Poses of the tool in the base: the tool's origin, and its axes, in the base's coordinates. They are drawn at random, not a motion.
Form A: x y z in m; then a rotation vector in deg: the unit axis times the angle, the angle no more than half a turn.
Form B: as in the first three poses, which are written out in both.
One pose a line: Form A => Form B
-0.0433, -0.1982, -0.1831, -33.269, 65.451, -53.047 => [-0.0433, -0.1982, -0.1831], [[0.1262, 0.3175, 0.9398], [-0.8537, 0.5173, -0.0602], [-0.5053, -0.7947, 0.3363]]
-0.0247, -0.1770, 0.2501, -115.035, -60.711, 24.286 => [-0.0247, -0.1770, 0.2501], [[0.5914, 0.5317, -0.6062], [0.8031, -0.3210, 0.5019], [0.0723, -0.7837, -0.6169]]
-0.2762, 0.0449, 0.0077, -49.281, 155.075, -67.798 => [-0.2762, 0.0449, 0.0077], [[-0.8417, -0.4664, 0.2720], [-0.5163, 0.5483, -0.6578], [0.1577, -0.6941, -0.7023]]
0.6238, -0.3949, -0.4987, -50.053, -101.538, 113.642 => [0.6238, -0.3949, -0.4987], [[-0.7530, 0.1460, -0.6416], [0.6212, -0.1639, -0.7663], [-0.2170, -0.9756, 0.0327]]
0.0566, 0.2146, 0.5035, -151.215, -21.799, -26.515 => [0.0566, 0.2146, 0.5035], [[0.9066, 0.3335, 0.2587], [0.1893, -0.8691, 0.4570], [0.3772, -0.3653, -0.8510]]
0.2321, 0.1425, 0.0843, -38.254, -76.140, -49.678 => [0.2321, 0.1425, 0.0843], [[0.0229, 0.8423, -0.5385], [-0.1536, 0.5352, 0.8306], [0.9879, 0.0637, 0.1416]]
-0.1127, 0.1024, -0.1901, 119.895, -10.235, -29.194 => [-0.1127, 0.1024, -0.1901], [[0.9028, 0.0713, -0.4240], [-0.3205, -0.5460, -0.7741], [-0.2867, 0.8348, -0.4701]]
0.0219, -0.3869, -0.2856, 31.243, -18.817, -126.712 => [0.0219, -0.3869, -0.2856], [[-0.5737, 0.6594, -0.4859], [-0.7721, -0.6333, 0.0522], [-0.2733, 0.4051, 0.8724]]
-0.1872, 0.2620, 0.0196, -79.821, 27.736, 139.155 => [-0.1872, 0.2620, 0.0196], [[-0.4853, -0.4160, -0.7690], [0.0894, -0.8985, 0.4297], [-0.8698, 0.1398, 0.4732]]
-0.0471, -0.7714, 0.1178, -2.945, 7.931, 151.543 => [-0.0471, -0.7714, 0.1178], [[-0.8804, -0.4740, -0.0117], [0.4702, -0.8760, 0.1073], [-0.0612, 0.0890, 0.9942]]
